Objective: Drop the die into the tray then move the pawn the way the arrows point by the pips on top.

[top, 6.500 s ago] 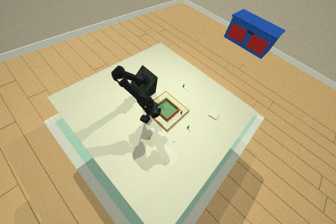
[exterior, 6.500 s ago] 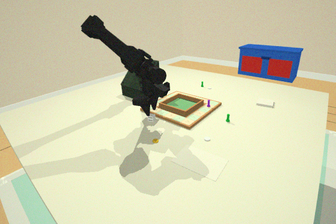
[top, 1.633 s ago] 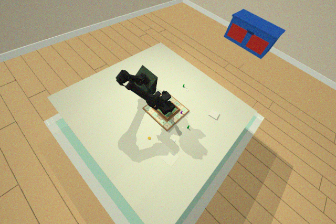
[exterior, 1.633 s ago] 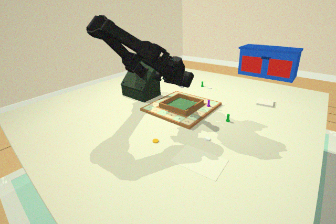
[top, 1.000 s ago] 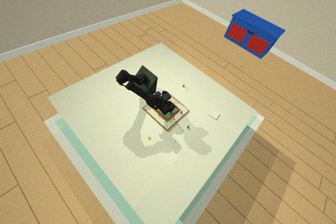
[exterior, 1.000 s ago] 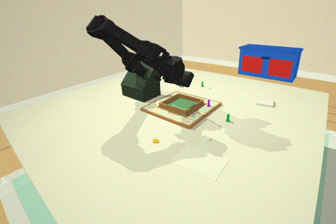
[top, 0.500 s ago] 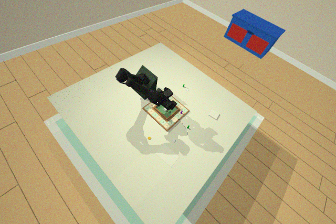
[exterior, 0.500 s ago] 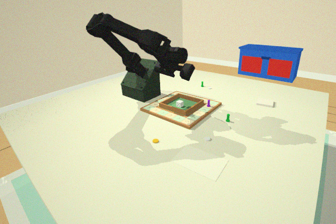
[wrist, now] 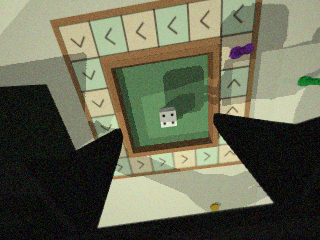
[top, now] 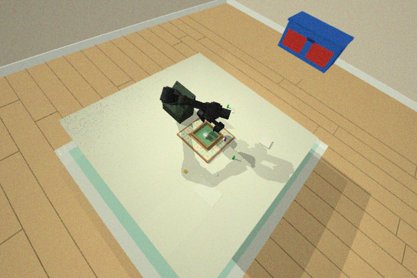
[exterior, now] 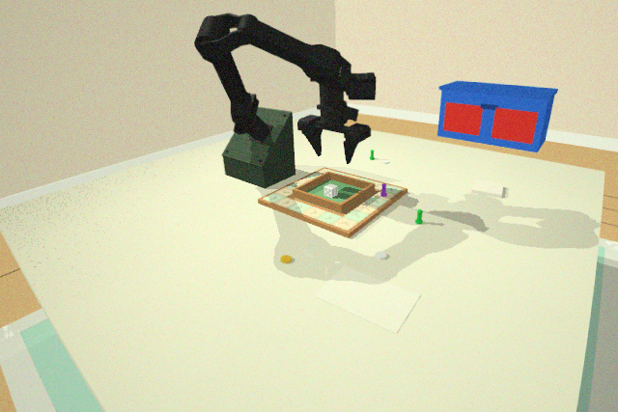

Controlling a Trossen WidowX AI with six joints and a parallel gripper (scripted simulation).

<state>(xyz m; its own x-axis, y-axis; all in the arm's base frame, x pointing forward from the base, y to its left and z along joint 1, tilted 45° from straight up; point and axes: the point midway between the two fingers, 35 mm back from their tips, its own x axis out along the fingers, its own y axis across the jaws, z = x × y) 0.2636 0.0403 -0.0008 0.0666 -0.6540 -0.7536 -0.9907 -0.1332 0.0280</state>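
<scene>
Now: the purple pawn 110 mm ahead of my gripper tip, 80 mm below it and 70 mm to the left of it. Round my gripper tip: orange disc: 270 mm to the right, 120 mm ahead, 100 mm below; then white die: 80 mm below, 20 mm to the right, 10 mm ahead; then green dice tray: 100 mm below.
</scene>
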